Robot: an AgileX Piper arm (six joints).
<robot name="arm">
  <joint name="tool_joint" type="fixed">
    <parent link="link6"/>
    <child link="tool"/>
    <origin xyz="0 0 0" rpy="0 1.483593 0"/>
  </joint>
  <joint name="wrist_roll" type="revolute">
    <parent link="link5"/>
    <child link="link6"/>
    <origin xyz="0.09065 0 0.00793" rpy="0 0 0"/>
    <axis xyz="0.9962 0 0.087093"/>
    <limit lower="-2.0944" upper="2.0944"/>
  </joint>
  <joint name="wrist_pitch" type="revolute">
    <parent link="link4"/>
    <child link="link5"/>
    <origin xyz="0 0 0" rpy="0 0 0"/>
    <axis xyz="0 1 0"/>
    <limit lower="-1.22" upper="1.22"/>
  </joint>
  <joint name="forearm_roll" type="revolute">
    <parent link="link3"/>
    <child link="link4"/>
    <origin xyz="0.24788 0 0.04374" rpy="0 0 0"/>
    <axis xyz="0.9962 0 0.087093"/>
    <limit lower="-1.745" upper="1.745"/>
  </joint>
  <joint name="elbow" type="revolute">
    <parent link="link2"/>
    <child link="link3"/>
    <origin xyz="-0.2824 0 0.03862" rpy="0 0 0"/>
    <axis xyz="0 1 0"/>
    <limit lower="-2.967" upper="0"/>
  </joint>
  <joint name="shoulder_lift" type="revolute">
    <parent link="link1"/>
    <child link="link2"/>
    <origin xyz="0 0 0" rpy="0 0 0"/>
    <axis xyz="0 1 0"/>
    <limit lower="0" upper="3.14"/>
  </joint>
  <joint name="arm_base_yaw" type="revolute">
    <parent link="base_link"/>
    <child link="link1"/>
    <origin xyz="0 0 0.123" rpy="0 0 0"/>
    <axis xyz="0 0 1"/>
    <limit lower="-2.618" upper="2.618"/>
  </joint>
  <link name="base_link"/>
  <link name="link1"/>
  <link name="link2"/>
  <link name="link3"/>
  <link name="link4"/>
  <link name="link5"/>
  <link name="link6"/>
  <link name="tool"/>
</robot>
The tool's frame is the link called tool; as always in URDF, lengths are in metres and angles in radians.
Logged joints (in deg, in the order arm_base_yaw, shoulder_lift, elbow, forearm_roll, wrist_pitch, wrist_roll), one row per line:
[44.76 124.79 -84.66 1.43 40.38 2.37]
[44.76 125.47 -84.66 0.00 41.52 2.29]
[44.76 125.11 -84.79 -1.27 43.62 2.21]
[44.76 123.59 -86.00 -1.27 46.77 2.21]
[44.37 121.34 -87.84 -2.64 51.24 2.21]
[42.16 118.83 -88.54 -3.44 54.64 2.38]
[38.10 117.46 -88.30 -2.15 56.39 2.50]
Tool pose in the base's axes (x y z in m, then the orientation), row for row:
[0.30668 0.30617 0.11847 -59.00 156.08 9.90]
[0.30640 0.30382 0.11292 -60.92 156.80 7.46]
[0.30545 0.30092 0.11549 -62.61 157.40 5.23]
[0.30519 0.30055 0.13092 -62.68 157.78 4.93]
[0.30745 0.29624 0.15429 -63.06 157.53 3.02]
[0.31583 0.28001 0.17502 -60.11 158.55 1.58]
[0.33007 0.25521 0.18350 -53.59 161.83 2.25]
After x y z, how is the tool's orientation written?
As a rotation vector, in degrees.
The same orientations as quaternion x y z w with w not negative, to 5 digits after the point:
[-0.35075 0.92790 0.05886 0.11188]
[-0.35994 0.92643 0.04408 0.10120]
[-0.36788 0.92483 0.03073 0.09171]
[-0.36759 0.92532 0.02891 0.08850]
[-0.37008 0.92449 0.01772 0.08968]
[-0.35302 0.93114 0.00928 0.09090]
[-0.31325 0.94595 0.01315 0.08292]

